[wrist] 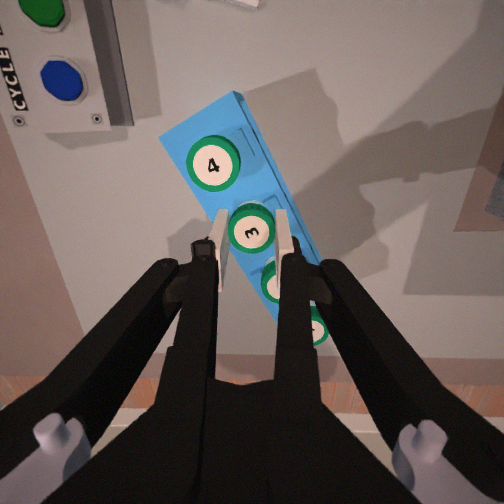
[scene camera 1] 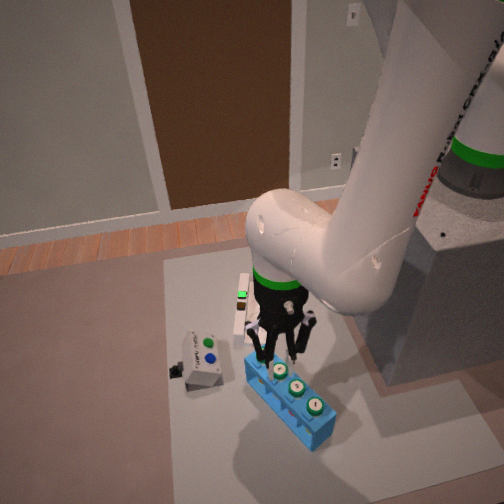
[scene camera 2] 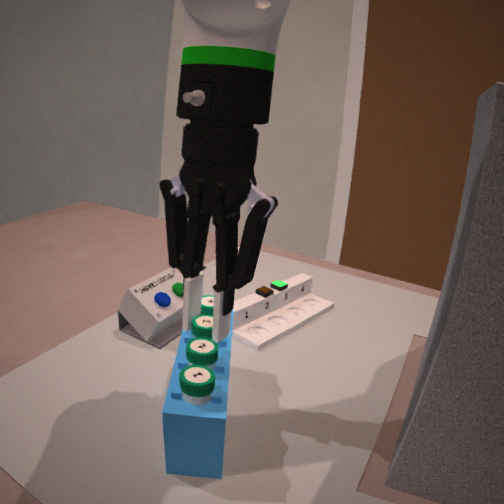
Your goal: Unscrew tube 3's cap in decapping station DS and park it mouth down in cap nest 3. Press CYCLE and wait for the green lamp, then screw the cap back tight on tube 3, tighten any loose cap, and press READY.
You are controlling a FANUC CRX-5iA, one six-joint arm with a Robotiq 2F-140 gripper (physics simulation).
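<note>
The blue decapping station (scene camera 2: 196, 425) holds several tubes with green caps in a row. Cap 3 (wrist: 251, 231) sits on its tube in the station, also seen in scene camera 2 (scene camera 2: 202, 325) and scene camera 1 (scene camera 1: 280, 370). My gripper (wrist: 251, 232) points straight down with its two pads against either side of cap 3, closed to the cap's width. Cap 4 (wrist: 213, 163), cap 2 (scene camera 2: 202, 351) and cap 1 (scene camera 2: 197, 380) sit on their tubes. The white cap nest strip (scene camera 2: 282, 314) shows only empty nests. Its green lamp (scene camera 2: 279, 284) is lit.
The grey button box (scene camera 1: 202, 360) stands left of the station, with a blue CYCLE button (wrist: 61, 80) and a green button (wrist: 44, 11). A dark amber lamp (scene camera 2: 264, 290) sits beside the green one. The robot's grey pedestal (scene camera 1: 450, 300) rises at the right.
</note>
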